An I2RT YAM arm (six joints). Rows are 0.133 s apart.
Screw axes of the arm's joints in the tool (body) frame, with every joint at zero. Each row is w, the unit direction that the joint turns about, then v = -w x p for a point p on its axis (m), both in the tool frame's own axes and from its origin. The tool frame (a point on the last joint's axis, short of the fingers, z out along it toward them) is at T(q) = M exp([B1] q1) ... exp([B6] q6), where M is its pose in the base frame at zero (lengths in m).
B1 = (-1, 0, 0, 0, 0.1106, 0)
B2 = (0, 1, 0, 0.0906, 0, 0.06)
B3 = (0, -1, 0, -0.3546, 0, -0.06)
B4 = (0, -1, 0, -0.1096, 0, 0)
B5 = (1, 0, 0, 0, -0.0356, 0)
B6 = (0, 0, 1, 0, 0, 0)
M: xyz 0.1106 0 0.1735 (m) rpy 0 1.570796 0 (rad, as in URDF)
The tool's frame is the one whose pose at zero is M.
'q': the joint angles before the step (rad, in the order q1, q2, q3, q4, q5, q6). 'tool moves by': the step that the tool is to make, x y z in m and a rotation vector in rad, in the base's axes. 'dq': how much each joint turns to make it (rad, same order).
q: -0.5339 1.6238 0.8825 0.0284 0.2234 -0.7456
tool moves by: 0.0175 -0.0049 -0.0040 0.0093 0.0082 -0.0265
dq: 0.0161 0.0741 0.0704 -0.0156 0.0293 0.0320
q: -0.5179 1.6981 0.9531 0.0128 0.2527 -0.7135
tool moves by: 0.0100 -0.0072 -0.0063 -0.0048 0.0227 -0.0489
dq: 0.0008 0.0598 0.0495 -0.0135 0.0470 0.0232
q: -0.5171 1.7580 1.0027 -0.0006 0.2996 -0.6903
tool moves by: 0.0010 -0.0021 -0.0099 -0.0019 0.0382 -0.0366
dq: 0.0001 0.0321 0.0057 -0.0095 0.0406 0.0116
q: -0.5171 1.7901 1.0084 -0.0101 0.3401 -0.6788
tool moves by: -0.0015 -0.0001 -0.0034 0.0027 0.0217 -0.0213
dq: -0.0004 0.0063 -0.0004 -0.0168 0.0206 0.0098
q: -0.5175 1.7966 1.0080 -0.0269 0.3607 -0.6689
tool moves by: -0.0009 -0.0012 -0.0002 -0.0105 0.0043 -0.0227
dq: -0.0020 0.0011 0.0000 -0.0003 0.0224 0.0079
